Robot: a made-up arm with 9 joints. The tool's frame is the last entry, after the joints.
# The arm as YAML. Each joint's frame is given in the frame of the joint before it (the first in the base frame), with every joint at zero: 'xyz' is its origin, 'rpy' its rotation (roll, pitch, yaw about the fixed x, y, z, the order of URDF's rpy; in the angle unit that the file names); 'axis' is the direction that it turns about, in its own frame. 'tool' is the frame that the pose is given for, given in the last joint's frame.
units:
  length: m
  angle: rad
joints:
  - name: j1
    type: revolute
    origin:
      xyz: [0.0, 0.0, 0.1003]
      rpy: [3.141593, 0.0, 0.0]
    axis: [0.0, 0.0, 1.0]
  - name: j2
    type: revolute
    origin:
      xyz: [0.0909, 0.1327, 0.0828]
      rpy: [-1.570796, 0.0, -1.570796]
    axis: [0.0, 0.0, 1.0]
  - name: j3
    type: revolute
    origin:
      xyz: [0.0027, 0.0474, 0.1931]
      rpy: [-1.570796, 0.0, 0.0]
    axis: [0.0, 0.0, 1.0]
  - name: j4
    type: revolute
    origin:
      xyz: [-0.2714, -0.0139, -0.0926]
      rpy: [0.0, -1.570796, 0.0]
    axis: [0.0, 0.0, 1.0]
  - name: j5
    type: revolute
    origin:
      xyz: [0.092, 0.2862, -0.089]
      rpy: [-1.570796, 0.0, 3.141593]
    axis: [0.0, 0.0, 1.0]
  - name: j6
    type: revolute
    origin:
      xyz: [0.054, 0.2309, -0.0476]
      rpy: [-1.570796, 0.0, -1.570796]
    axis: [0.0, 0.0, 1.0]
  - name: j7
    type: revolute
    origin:
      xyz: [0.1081, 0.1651, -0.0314]
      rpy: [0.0, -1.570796, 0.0]
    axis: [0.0, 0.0, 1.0]
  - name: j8
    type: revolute
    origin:
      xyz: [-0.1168, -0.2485, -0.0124]
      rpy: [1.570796, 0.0, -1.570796]
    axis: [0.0, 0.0, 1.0]
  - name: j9
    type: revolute
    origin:
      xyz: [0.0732, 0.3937, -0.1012]
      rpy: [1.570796, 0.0, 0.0]
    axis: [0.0, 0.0, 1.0]
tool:
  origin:
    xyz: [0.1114, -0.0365, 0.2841]
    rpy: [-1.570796, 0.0, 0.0]
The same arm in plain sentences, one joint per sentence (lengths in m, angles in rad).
The arm has nine revolute joints in a row. What follows holds with every joint at zero, and every direction is one of the base frame's.
The first joint sits 0.1003 m along +z from the base frame's origin and rotates about -z.
The second joint sits 0.0909 m along +x and 0.1327 m along -y and 0.0828 m along -z from the first joint and rotates about +x.
The third joint sits 0.1931 m along +x and 0.0027 m along +y and 0.0474 m along +z from the second joint and rotates about +z.
The fourth joint sits 0.0139 m along +x and 0.2714 m along -y and 0.0926 m along -z from the third joint and rotates about -y.
The fifth joint sits 0.2862 m along -x and 0.0890 m along +y and 0.0920 m along +z from the fourth joint and rotates about +x.
The sixth joint sits 0.0476 m along -x and 0.2309 m along +y and 0.0540 m along -z from the fifth joint and rotates about -z.
The seventh joint sits 0.1651 m along -x and 0.1081 m along -y and 0.0314 m along +z from the sixth joint and rotates about +y.
The eighth joint sits 0.2485 m along +x and 0.0124 m along -y and 0.1168 m along +z from the seventh joint and rotates about +z.
The ninth joint sits 0.0732 m along +x and 0.3937 m along +y and 0.1012 m along -z from the eighth joint and rotates about -y.
The tool frame, which is the frame that the pose is given for, sits 0.1114 m along +x and 0.2841 m along -y and 0.0365 m along -z from the ninth joint; its axes are the base frame's turned by roll 0.0000, pitch 0.0000 and yaw 0.0000 rad (as in URDF: about the fixed x, then y, then z).

